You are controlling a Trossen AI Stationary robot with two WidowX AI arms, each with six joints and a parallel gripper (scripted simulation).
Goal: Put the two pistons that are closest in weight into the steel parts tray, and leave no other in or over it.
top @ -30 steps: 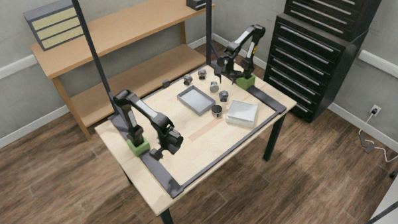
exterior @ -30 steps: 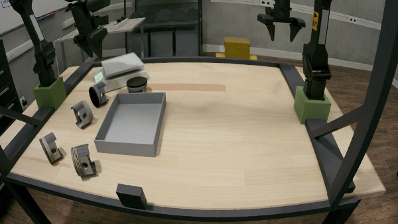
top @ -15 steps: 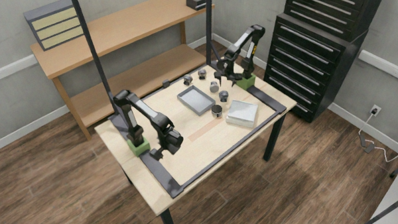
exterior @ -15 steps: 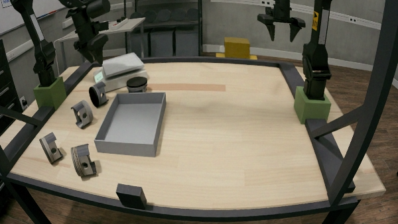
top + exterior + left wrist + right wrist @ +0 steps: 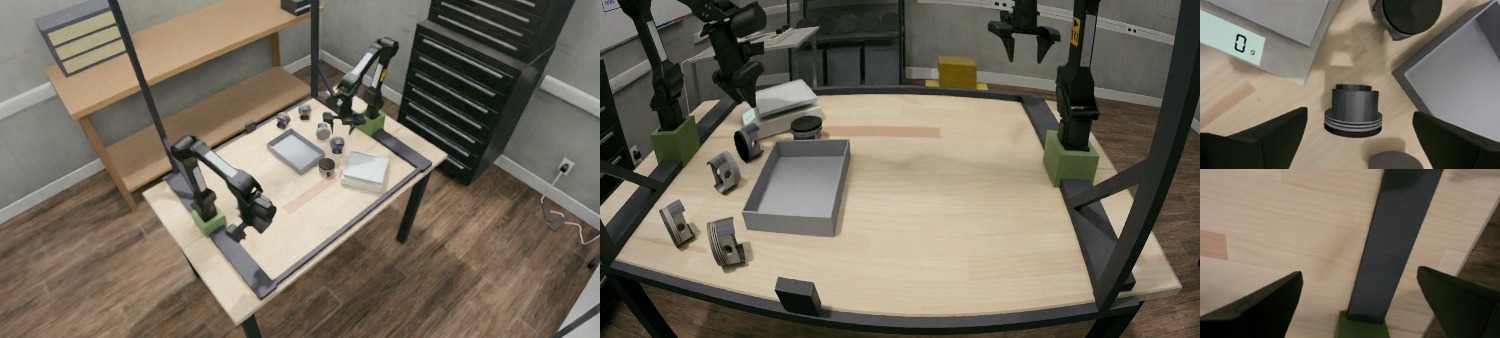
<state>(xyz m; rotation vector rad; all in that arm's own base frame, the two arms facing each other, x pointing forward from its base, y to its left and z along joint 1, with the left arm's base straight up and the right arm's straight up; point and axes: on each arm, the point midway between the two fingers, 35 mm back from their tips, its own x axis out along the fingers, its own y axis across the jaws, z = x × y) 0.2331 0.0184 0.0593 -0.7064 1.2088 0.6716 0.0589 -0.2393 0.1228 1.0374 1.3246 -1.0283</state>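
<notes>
The grey pan lies 180 mm ahead of my left hand, 20 mm to the right of it and 100 mm below it. Round my left hand: white scale: 180 mm ahead, 10 mm to the right, 120 mm below; steel parts tray: 130 mm behind, 170 mm to the right, 140 mm below.
</notes>
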